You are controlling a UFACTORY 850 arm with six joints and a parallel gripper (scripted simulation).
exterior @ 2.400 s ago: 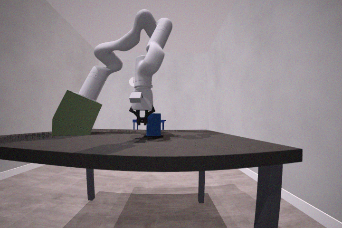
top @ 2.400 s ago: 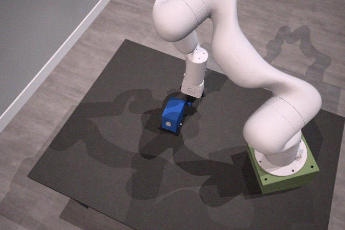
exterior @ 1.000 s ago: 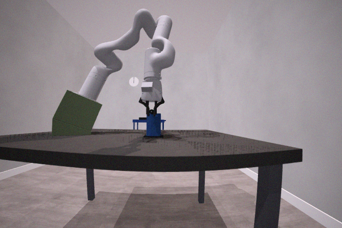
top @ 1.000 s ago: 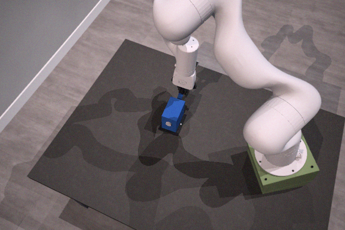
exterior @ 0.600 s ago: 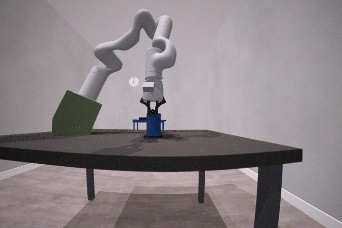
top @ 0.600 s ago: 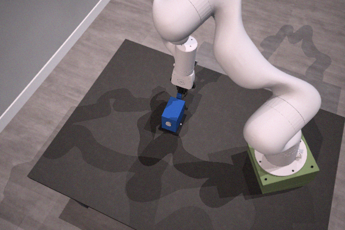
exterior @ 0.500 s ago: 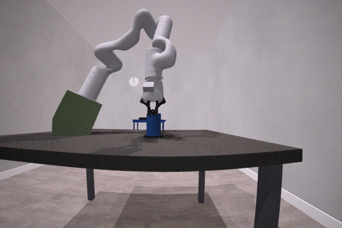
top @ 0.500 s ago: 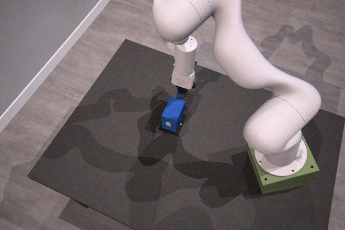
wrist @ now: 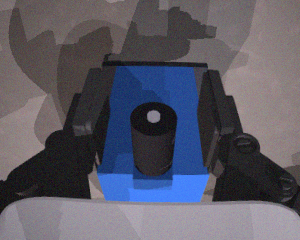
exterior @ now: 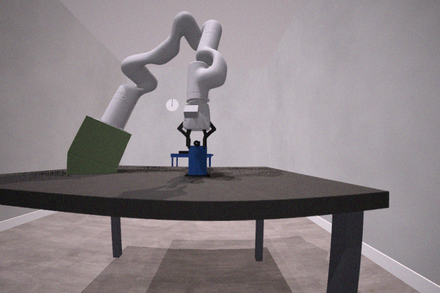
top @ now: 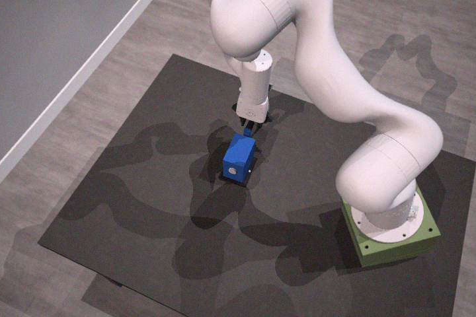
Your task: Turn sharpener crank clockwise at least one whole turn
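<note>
Now: the black knob 20 mm to the left of my hand. The rest, counted from my hand: crank: 20 mm to the left.
</note>
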